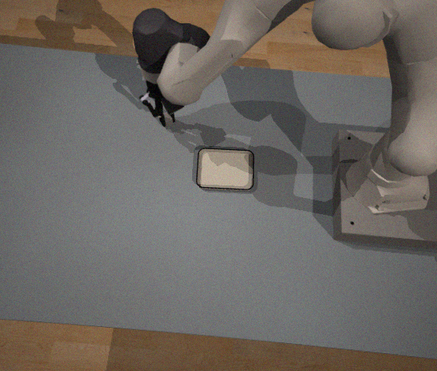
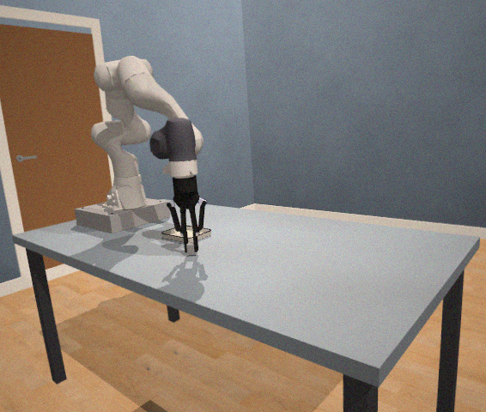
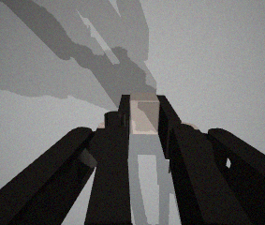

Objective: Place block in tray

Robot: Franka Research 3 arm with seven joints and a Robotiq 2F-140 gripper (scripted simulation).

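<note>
My hand is 19 cm past the white tray, 15 cm to the right of it and 3 cm above it. The rest, counted from my hand: block (2 cm below).
</note>
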